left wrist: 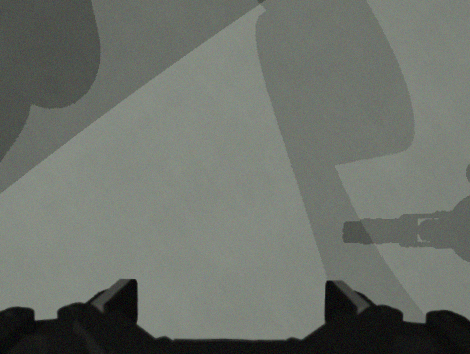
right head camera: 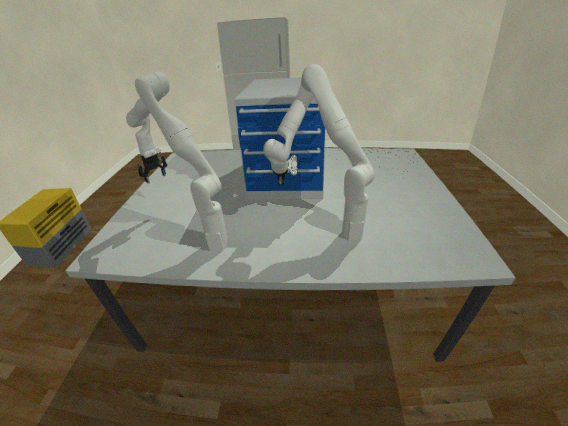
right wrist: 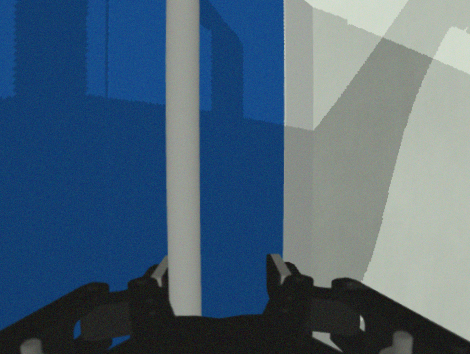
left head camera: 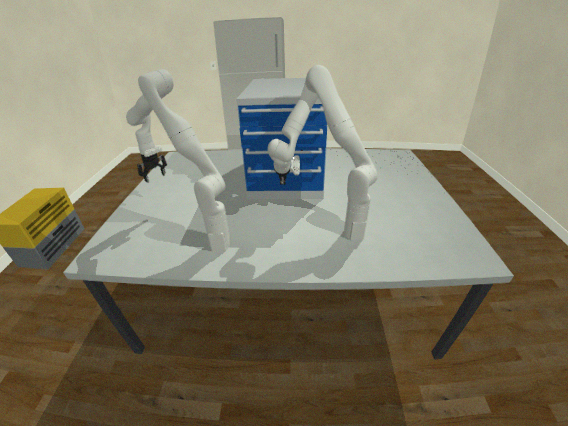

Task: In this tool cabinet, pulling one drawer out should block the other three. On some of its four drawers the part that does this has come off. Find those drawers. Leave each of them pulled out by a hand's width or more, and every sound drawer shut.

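Observation:
The tool cabinet (left head camera: 270,89) (right head camera: 269,89) stands at the back of the table. Its four blue drawers appear flush and shut; the right arm hides part of them. Bar handles show on the top drawer (left head camera: 265,109), second drawer (left head camera: 257,132), third drawer (left head camera: 257,151) and bottom drawer (left head camera: 308,170). My right gripper (left head camera: 283,182) (right head camera: 281,182) (right wrist: 222,271) is open at the bottom drawer's handle (right wrist: 183,150). That bar passes between its fingers, close against the left finger in the right wrist view. My left gripper (left head camera: 155,176) (right head camera: 155,177) (left wrist: 231,301) is open and empty above the table's left side.
The grey table (left head camera: 410,240) (right head camera: 410,240) carries both arms and the cabinet. A yellow and grey box (left head camera: 40,225) (right head camera: 45,225) stands left of the table. A grey fridge (left head camera: 245,50) (right head camera: 250,50) stands behind the cabinet. Arm shadows cross the table top.

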